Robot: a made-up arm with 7 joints. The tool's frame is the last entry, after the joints.
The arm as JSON. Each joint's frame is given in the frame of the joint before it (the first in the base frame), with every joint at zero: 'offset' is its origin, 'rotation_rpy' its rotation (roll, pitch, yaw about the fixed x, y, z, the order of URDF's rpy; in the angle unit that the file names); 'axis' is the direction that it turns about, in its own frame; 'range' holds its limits. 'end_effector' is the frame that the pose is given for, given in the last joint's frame.
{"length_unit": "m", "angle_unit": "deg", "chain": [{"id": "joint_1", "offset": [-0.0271, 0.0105, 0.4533], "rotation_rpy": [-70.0, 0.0, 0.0], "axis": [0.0, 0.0, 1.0], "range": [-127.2, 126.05]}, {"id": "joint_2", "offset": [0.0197, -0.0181, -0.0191], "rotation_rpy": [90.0, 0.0, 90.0], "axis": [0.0, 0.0, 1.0], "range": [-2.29, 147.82]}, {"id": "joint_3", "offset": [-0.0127, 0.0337, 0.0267], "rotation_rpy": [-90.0, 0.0, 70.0], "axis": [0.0, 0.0, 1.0], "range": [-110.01, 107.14]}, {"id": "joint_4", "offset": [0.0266, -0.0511, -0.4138], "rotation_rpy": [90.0, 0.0, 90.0], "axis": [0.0, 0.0, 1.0], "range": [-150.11, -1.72]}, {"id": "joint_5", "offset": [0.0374, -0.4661, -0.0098], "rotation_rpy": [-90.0, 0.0, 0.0], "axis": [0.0, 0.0, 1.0], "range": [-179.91, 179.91]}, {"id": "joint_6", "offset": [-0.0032, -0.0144, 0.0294], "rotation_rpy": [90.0, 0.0, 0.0], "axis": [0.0, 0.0, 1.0], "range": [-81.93, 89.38]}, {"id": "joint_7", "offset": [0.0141, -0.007, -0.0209], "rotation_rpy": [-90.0, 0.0, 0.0], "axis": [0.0, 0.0, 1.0], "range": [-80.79, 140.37]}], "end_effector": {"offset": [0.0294, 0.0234, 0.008], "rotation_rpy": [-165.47, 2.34, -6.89]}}
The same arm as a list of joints. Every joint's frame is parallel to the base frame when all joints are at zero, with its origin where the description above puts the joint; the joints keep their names.
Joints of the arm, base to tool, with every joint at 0 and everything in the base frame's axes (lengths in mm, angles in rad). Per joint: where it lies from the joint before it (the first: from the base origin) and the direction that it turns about. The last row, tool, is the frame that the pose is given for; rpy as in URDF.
joint_1: axis 0 0.9397 0.342 origin -27.1 10.5 453.3
joint_2: axis 1 0 0 origin 19.7 -24.1 10.5
joint_3: axis 0 0 1 origin 26.7 27.3 23.5
joint_4: axis 0 1 0 origin 51.1 26.6 -413.8
joint_5: axis 0 0 1 origin -37.4 -9.8 -466.1
joint_6: axis 0 1 0 origin 3.2 14.4 29.4
joint_7: axis 0 0 1 origin -14.1 -20.9 -7
tool: origin -29.4 -23.4 8 rpy -2.888 0.0408 3.0213
Joint limits (rad, base to tool): -2.2201..2.2 -0.04..2.5799 -1.92..1.8699 -2.6199..-0.03 -3.14..3.14 -1.4299..1.56 -1.4101..2.4499

